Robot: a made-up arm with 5 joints.
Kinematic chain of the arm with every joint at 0, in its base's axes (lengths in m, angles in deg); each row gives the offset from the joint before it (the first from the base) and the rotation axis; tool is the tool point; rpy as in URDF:
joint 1: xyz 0.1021 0 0.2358 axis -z
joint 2: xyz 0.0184 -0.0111 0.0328 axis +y
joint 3: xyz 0.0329 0 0.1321 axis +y
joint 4: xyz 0.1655 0 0.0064 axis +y
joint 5: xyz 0.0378 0.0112 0 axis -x
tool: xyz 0 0 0 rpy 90 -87.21 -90
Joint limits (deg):
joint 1: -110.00..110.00
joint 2: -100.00..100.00
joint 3: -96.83..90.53
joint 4: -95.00..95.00
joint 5: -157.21..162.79
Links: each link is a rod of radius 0.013 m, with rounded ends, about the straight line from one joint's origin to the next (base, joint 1, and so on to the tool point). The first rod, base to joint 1, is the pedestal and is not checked.
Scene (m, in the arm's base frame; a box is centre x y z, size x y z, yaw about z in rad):
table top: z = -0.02
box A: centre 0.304 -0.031 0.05 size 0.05 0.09 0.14 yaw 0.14
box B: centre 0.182 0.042 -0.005 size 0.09 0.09 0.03 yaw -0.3
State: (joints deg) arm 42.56 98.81 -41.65 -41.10 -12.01
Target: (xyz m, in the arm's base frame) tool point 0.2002 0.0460 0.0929
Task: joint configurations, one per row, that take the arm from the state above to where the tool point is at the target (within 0.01 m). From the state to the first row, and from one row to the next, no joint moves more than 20 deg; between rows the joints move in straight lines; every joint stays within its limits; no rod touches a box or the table.
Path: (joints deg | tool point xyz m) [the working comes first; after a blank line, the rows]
Joints at the target: -25.07 69.72 43.06 -42.61 -12.01
Straight joint move there: touches box A.

1: 34.76 95.95 -49.35 -22.14 -16.01 | 0.3479 -0.1705 0.0907
2: 26.97 93.08 -57.05 -3.19 -20.01 | 0.3855 -0.1441 0.1160
3: 19.17 90.22 -64.74 15.77 -24.01 | 0.4147 -0.1086 0.1448
4: 11.37 87.35 -72.44 34.73 -28.01 | 0.4334 -0.0665 0.1766
5: 3.57 84.49 -80.14 53.68 -32.01 | 0.4400 -0.0210 0.2103
6: -4.22 81.63 -87.84 72.64 -36.01 | 0.4340 0.0246 0.2449
7: -9.78 81.95 -70.22 54.27 -31.68 | 0.4298 0.0566 0.1926
8: -15.34 82.27 -52.60 35.89 -27.35 | 0.4071 0.0838 0.1430
9: -20.90 82.59 -34.98 17.52 -23.02 | 0.3691 0.1021 0.1008
10: -26.46 82.91 -17.36 -0.85 -18.69 | 0.3205 0.1088 0.0701
11: -32.02 83.23 0.26 -19.23 -14.36 | 0.2674 0.1035 0.0537
12: -37.57 83.55 17.88 -37.60 -10.03 | 0.2158 0.0876 0.0533
13: -43.13 83.87 35.50 -55.97 -5.70 | 0.1711 0.0647 0.0688
14: -25.07 69.72 43.06 -42.61 -12.01 | 0.2002 0.0460 0.0929

